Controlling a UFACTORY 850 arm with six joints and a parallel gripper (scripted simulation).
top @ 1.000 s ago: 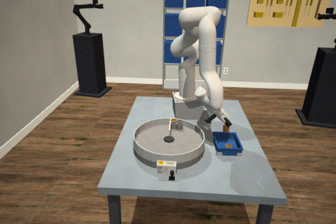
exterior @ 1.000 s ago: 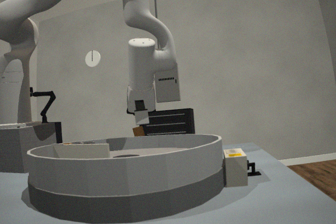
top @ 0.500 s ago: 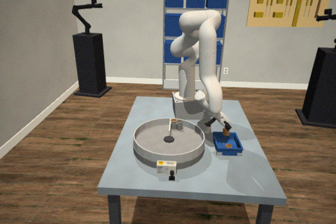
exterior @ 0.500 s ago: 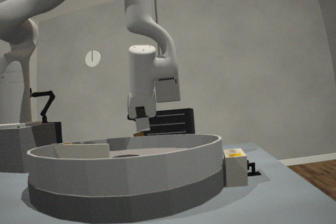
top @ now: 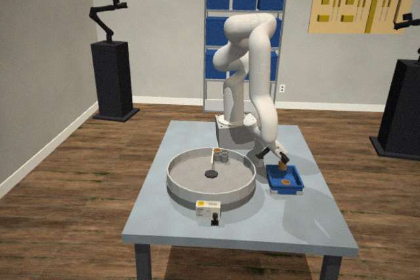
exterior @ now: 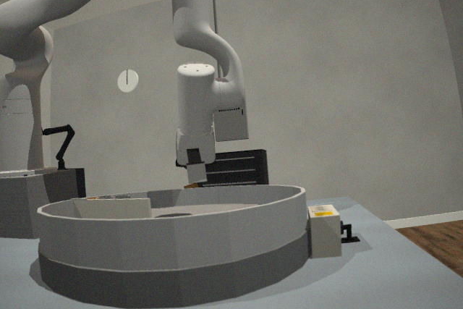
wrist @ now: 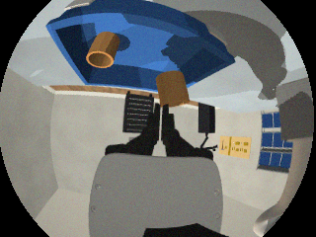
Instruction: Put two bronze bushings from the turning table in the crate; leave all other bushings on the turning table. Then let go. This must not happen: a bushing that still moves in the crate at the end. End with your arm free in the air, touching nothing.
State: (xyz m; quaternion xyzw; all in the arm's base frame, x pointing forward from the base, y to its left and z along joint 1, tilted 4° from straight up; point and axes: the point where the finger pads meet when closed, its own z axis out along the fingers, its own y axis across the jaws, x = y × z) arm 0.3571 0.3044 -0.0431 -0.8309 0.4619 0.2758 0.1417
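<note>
My gripper is now 4 cm short of the blue crate and 9 cm above it. Also, from my hand: turning table (13 cm ahead, 34 cm to the right, 6 cm below).
</note>
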